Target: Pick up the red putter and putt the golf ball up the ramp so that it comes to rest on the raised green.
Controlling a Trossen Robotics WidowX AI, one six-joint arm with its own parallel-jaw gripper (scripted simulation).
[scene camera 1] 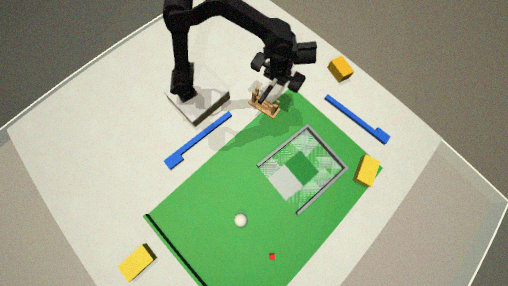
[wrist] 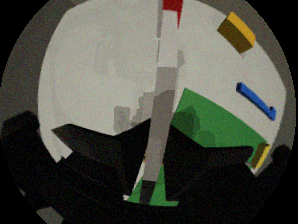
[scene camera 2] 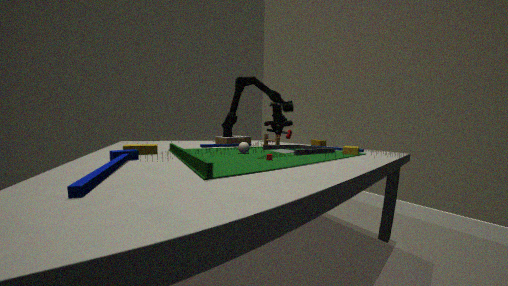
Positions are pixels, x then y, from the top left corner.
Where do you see a green mat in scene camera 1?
At 198, 217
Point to a green mat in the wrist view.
204, 121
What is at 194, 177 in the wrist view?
My gripper.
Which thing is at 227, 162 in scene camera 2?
A green mat.
